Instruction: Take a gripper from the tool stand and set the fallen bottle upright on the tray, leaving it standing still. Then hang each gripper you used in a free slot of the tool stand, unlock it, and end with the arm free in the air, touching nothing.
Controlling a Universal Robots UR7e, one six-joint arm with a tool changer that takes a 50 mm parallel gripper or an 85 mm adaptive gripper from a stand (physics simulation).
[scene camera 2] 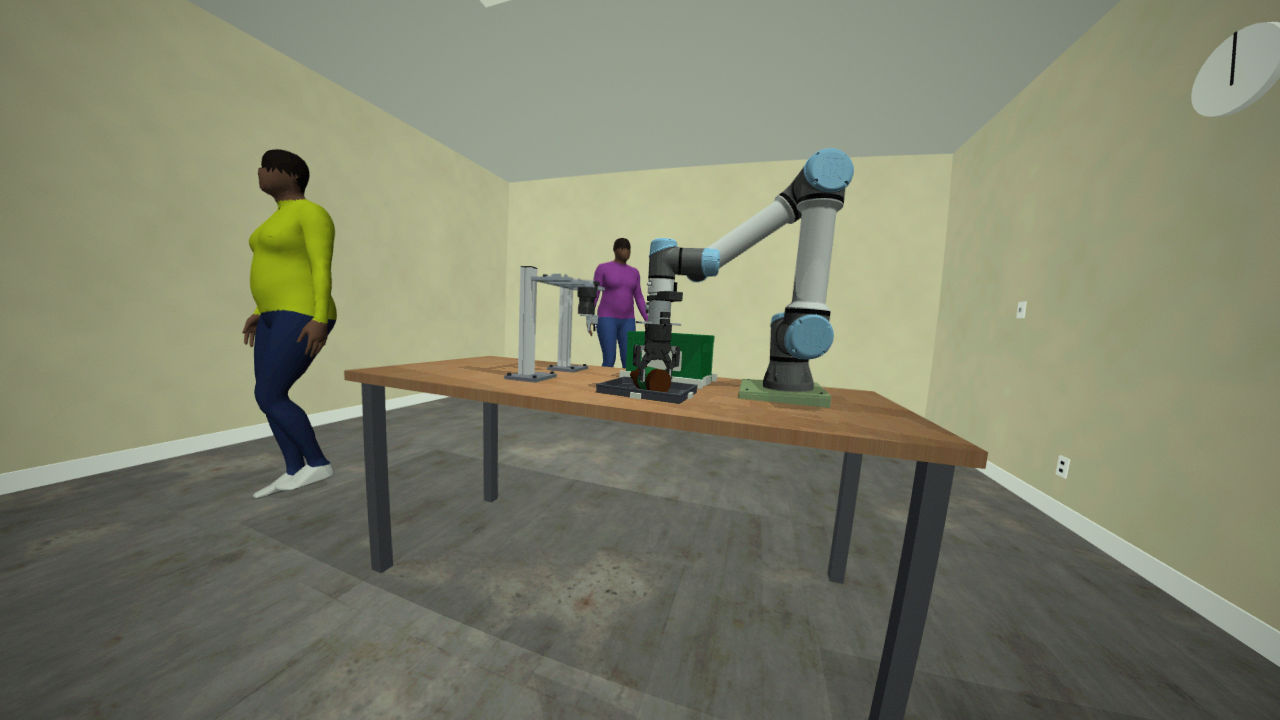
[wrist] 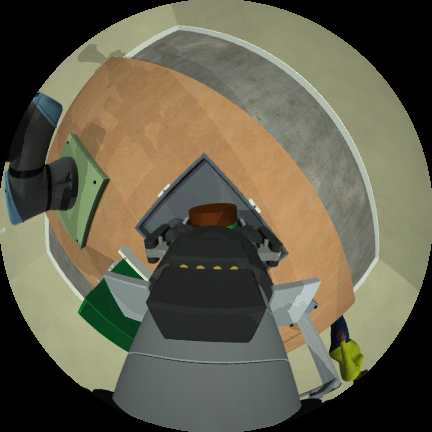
Labels:
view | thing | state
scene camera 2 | brown bottle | -
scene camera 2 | adaptive gripper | -
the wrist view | brown bottle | -
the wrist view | adaptive gripper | -

